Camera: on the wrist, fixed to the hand. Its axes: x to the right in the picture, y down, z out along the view.
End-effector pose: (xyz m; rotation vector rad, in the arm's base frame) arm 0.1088 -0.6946 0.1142 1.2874 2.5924 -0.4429
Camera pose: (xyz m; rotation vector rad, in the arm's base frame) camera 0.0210 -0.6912 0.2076 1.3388 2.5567 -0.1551
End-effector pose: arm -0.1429 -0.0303 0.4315 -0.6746 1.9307 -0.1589
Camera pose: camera -0.1993 -0.1310 0.4875 -0.7295 2.0377 0.0414
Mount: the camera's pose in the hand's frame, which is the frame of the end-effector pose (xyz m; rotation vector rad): 0.0250 -0.0845 -0.0932 -0.1823 0.0580 0.0683
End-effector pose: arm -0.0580 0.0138 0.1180 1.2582 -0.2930 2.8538
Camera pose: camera -0.1360 0.1114 0.0889 1.1519 -0.5906 2.8347
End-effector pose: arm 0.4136 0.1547 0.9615 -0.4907 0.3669 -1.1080
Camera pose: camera 0.3119 0.0836 0.9288 -0.6033 0.5349 -1.0289
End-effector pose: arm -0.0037 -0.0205 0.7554 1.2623 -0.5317 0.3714
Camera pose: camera 0.0787 0.0458 0.6828 1.0567 -0.5477 0.4064
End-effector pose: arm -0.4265 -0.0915 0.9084 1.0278 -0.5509 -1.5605
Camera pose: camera -0.3935 -0.0765 0.7854 0.9035 -0.3920 -1.4866
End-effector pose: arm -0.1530 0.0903 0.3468 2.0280 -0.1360 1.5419
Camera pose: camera -0.1891 0.2133 0.3522 1.8520 -0.3145 1.5680
